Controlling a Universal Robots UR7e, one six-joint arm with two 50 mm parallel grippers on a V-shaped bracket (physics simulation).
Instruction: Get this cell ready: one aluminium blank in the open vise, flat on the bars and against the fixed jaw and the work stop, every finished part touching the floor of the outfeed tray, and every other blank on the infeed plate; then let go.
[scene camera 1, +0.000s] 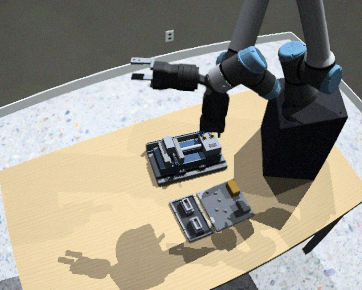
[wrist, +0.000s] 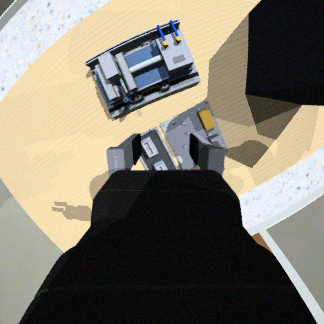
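Seen in the pictures: hand, tool point: (scene camera 1: 210, 131) (wrist: 164, 147); arm's base, link origin: (scene camera 1: 301, 91).
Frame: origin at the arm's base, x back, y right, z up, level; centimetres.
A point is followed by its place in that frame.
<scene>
The vise (scene camera 1: 187, 152) @[x -43.8, y 12.3, z -29.2 cm] (wrist: 145, 67) @[x -42.6, y 12.2, z -29.2 cm] stands mid-table, its jaws apart with a light rod between them; I cannot tell a blank from the jaw blocks. The dark outfeed tray (scene camera 1: 182, 220) @[x -58.6, y -12.1, z -34.7 cm] (wrist: 159, 147) @[x -52.1, y -10.3, z -34.7 cm] holds two light finished parts with dark pockets, one (scene camera 1: 189, 211) @[x -55.0, y -10.7, z -32.6 cm] (wrist: 151, 154) @[x -54.9, y -10.3, z -31.2 cm] behind the other (scene camera 1: 198, 231) @[x -56.0, y -19.8, z -32.9 cm] (wrist: 159, 162) @[x -54.4, y -14.3, z -32.6 cm]. The infeed plate (scene camera 1: 225, 220) @[x -44.0, y -19.9, z -34.5 cm] (wrist: 172, 131) @[x -45.6, y -7.9, z -34.4 cm] carries a yellow block (scene camera 1: 233, 188) @[x -35.2, y -10.2, z -30.9 cm] (wrist: 206, 118) @[x -34.7, y -9.1, z -30.9 cm] and a shaded grey blank (scene camera 1: 243, 206) @[x -36.0, y -19.3, z -30.9 cm], partly hidden in the wrist view. My downward gripper (scene camera 1: 211, 133) @[x -46.0, y -3.4, z 1.4 cm] (wrist: 165, 144) @[x -46.0, y -3.4, z 1.4 cm] is open and empty, high above the tray and plate.
The second gripper (scene camera 1: 142, 69) points sideways to the left, fingers apart, above the far table edge. The dark robot pedestal (scene camera 1: 300, 140) @[x -10.0, y -14.5, z -9.7 cm] (wrist: 285, 55) @[x -13.9, y -2.7, z -16.8 cm] stands right of the vise. Blue and yellow fittings rise at the vise's back right. Arm shadows cross the plate and table.
</scene>
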